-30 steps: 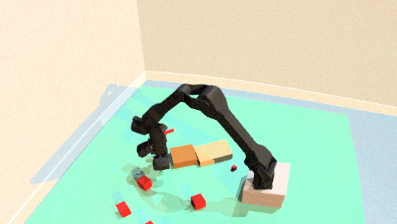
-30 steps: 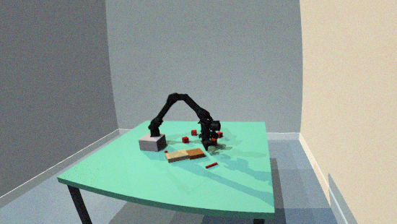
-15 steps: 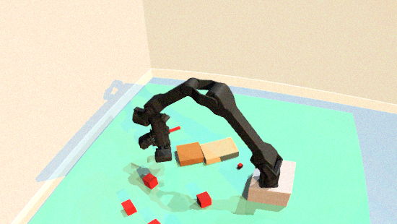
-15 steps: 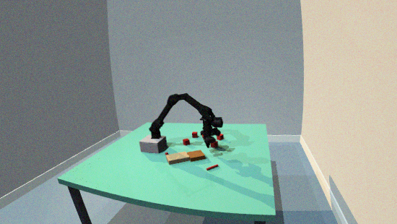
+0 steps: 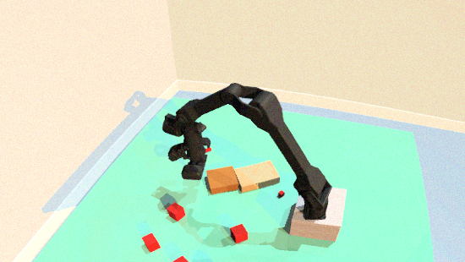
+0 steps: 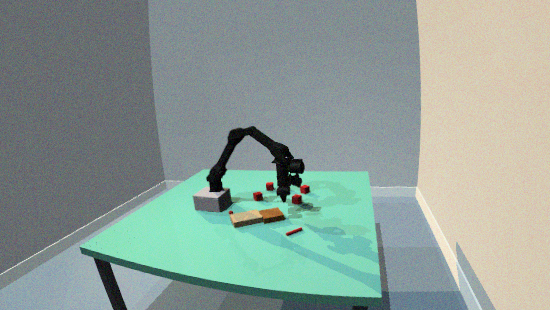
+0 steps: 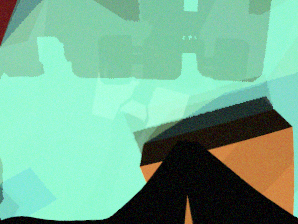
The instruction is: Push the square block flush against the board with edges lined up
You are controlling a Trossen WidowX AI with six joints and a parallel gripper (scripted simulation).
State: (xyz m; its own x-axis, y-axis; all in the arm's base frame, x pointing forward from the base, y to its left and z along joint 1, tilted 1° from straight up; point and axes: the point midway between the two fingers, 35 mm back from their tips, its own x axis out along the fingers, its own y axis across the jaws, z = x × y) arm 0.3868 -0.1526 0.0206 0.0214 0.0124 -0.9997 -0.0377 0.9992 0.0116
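Now: the orange square block 6 cm behind my gripper tip, 4 cm to the right of it and 5 cm below it. From my gripper tip the other things lie so: thin red stick: 5 cm ahead, 20 cm to the right, 6 cm below; red cube: 28 cm behind, 1 cm to the left, 6 cm below; pale tan board: 18 cm behind, 7 cm to the right, 5 cm below.
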